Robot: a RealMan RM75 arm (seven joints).
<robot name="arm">
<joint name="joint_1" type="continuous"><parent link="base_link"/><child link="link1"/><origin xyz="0 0 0.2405"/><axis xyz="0 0 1"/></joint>
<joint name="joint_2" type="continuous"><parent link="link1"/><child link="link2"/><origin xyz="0 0 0" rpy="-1.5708 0 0"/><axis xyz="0 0 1"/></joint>
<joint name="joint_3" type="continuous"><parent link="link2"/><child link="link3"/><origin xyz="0 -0.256 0" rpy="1.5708 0 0"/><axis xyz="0 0 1"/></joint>
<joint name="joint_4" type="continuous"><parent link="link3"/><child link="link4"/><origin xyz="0 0 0" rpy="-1.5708 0 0"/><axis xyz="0 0 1"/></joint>
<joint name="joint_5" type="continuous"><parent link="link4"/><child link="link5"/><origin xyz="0 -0.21 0" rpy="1.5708 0 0"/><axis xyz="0 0 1"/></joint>
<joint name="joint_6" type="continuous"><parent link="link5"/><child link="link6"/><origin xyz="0 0 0" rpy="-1.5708 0 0"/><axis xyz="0 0 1"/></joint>
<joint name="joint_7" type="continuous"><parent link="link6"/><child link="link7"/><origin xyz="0 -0.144 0" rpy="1.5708 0 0"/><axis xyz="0 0 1"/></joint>
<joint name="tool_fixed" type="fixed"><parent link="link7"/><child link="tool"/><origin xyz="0 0 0"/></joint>
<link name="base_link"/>
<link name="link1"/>
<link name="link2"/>
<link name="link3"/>
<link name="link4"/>
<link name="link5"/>
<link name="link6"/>
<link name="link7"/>
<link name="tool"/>
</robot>
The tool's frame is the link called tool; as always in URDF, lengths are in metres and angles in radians. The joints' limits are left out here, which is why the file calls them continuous.
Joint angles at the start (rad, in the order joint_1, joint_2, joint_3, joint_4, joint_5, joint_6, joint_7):
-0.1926 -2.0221 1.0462 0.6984 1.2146 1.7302 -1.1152
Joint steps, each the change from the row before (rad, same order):
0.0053 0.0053 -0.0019 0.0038 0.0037 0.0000 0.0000
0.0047 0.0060 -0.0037 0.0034 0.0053 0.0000 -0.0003
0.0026 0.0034 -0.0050 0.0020 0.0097 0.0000 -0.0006
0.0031 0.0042 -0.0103 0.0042 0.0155 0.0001 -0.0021
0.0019 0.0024 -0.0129 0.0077 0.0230 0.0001 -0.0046
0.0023 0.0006 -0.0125 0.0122 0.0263 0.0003 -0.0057
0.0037 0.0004 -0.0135 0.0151 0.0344 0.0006 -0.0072
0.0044 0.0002 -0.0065 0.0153 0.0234 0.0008 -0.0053
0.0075 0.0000 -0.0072 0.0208 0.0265 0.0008 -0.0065
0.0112 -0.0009 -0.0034 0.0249 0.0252 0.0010 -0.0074
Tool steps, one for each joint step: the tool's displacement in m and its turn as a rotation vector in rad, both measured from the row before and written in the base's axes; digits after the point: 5 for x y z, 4 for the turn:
-0.00219 -0.00108 0.00202 0.0018 0.0091 0.0030
-0.00243 -0.00093 0.00234 0.0020 0.0103 0.0036
-0.00191 -0.00074 0.00107 -0.0014 0.0099 0.0032
-0.00260 -0.00078 0.00188 -0.0008 0.0141 0.0049
-0.00213 -0.00056 0.00132 -0.0044 0.0175 0.0036
-0.00153 -0.00064 0.00086 -0.0062 0.0197 0.0013
-0.00212 -0.00129 0.00044 -0.0110 0.0258 0.0024
-0.00112 -0.00122 0.00043 -0.0080 0.0202 -0.0010
-0.00153 -0.00187 0.00086 -0.0080 0.0245 -0.0003
-0.00148 -0.00278 0.00056 -0.0094 0.0252 -0.0003

